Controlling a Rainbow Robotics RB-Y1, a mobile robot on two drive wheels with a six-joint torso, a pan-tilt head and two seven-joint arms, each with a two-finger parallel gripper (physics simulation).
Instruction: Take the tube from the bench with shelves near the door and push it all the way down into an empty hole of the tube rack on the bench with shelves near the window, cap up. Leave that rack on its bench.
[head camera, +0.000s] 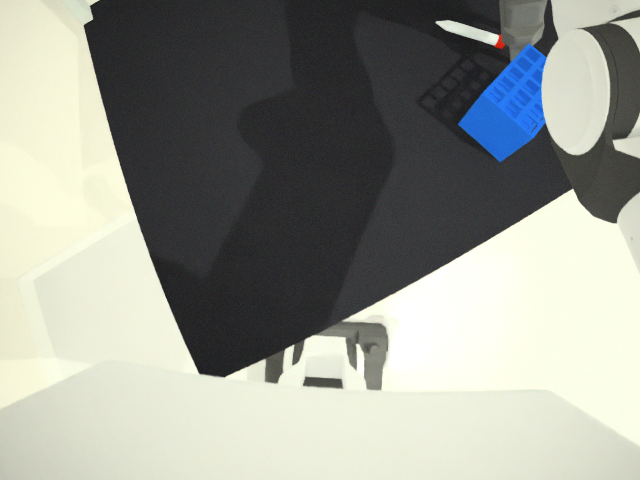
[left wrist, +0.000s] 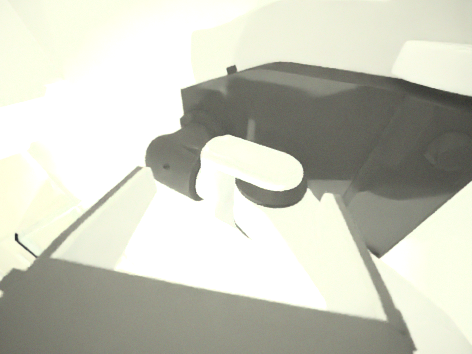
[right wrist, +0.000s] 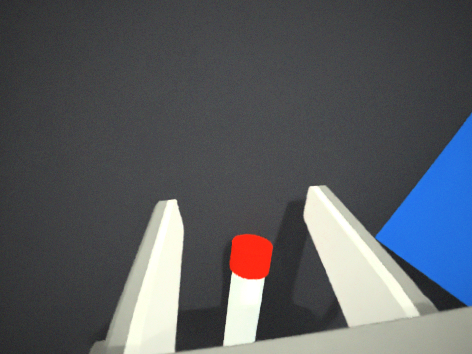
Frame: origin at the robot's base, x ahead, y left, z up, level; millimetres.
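Seen in the pictures: left gripper, fingertip midpoint: (left wrist: 233, 191); right gripper, fingertip midpoint: (head camera: 515, 42) (right wrist: 244, 207); robot's base, origin of the base link: (head camera: 325, 335).
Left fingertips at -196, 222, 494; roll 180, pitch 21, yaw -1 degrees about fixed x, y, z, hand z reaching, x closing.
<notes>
Offsets run from my left fingertips to a thing's top centre, as dx, dy, dz. Level surfaces: height alone.
A white tube with a red cap @[+848, -440, +440] (head camera: 471, 33) (right wrist: 250, 257) lies on its side on the dark bench top @[dz +420] (head camera: 439, 206) (right wrist: 225, 100), its pointed end toward the left of the head view. My right gripper (right wrist: 244, 207) is open above the bench; in the right wrist view the capped end shows between its two fingers, touching neither. In the head view the gripper is at the top right, partly hidden by the rack. A blue tube rack @[+690, -477, +497] (head camera: 496, 126) (right wrist: 435, 215) stands upright beside the tube, partly hidden by my right arm. My left gripper (left wrist: 233, 191) is open and empty.
The bench's front edge runs diagonally across the head view, with pale floor @[dz -495] (head camera: 465, 310) below it. The bench's other edge is at the left. Dark and white robot base parts (left wrist: 300, 120) show beyond my left fingers. The rack is close to my right gripper's right finger.
</notes>
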